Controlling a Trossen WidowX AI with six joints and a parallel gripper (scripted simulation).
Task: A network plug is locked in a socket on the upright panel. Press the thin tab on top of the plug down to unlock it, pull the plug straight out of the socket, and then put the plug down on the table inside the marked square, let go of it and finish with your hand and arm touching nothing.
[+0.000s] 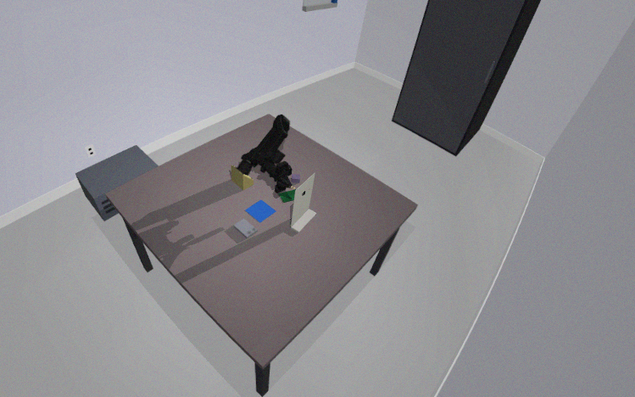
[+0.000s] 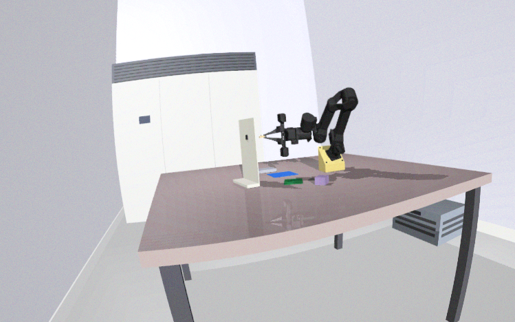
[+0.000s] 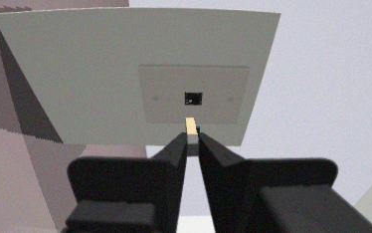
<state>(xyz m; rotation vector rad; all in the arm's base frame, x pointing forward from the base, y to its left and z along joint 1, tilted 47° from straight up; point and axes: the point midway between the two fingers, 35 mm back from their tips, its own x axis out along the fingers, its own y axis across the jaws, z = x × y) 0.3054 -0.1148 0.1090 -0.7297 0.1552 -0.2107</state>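
Now: the blue marked square 19 cm below my gripper tip, 12 cm behind it and 9 cm to the right of it. Round my gripper tip: network plug: right at my gripper tip; upright panel: 8 cm ahead, 7 cm below; green block: 19 cm below, 10 cm to the left, 7 cm behind.
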